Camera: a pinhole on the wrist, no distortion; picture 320 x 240 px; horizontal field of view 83.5 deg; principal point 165.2 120.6 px. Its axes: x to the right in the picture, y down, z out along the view. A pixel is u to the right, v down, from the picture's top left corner.
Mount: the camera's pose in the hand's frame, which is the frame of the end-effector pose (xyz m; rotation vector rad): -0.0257 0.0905 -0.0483 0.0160 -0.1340 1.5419
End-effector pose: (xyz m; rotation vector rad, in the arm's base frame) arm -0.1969 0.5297 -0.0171 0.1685 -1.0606 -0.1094
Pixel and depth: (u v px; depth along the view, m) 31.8 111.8 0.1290
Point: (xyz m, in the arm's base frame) -0.2743 0.5119 -0.0136
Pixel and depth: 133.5 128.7 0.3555
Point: -0.4911 0.5113 0.0634
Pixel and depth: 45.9 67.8 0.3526
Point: -0.4271 0.3214 0.1245
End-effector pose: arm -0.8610 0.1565 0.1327 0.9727 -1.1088 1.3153
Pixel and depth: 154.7 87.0 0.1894
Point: -0.9293 0.0206 0.1552
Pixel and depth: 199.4 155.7 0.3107
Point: -0.9917 -0.1170 0.0770
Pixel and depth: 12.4 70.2 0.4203
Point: -0.5758 -0.1793 0.2807
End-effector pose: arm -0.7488 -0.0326 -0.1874 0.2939 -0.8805 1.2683
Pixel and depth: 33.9 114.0 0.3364
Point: -0.6874 -0.2906 0.0014
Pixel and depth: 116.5 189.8 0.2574
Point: -0.8324 -0.2587 -0.1655
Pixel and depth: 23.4 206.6 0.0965
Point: -0.7728 -0.1108 -0.2229
